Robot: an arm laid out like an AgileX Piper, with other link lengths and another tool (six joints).
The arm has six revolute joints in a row. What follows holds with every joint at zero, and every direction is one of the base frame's.
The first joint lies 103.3 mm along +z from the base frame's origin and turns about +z.
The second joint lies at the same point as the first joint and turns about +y.
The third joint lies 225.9 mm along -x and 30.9 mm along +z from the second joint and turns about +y.
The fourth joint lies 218.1 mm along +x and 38.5 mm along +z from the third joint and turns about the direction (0.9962, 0, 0.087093).
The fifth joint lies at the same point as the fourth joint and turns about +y.
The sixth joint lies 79.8 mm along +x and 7.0 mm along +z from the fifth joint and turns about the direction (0.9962, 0, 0.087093).
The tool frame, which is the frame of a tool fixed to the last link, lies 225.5 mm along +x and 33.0 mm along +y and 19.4 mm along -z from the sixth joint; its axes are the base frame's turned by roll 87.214, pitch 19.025 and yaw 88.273 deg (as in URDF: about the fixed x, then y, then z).
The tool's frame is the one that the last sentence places.
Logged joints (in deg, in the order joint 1, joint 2, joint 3, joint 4, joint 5, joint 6), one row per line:
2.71 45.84 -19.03 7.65 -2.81 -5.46
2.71 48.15 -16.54 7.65 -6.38 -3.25
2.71 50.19 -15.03 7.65 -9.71 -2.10
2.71 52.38 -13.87 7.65 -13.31 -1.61
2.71 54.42 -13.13 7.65 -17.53 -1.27
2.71 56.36 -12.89 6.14 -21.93 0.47
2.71 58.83 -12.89 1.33 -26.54 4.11
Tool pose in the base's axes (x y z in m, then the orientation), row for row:
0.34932 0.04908 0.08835 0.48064 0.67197 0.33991 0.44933
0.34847 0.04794 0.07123 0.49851 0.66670 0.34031 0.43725
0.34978 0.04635 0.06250 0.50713 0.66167 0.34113 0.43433
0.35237 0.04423 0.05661 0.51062 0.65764 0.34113 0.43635
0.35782 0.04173 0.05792 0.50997 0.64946 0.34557 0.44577
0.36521 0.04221 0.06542 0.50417 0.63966 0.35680 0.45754
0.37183 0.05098 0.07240 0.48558 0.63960 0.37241 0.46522
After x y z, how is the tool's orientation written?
As a quaternion, x y z w.
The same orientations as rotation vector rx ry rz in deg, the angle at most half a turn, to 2 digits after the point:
68.11 95.22 48.17
71.03 95.00 48.49
72.35 94.40 48.67
72.79 93.74 48.63
72.38 92.18 49.05
71.18 90.31 50.38
68.32 89.99 52.40

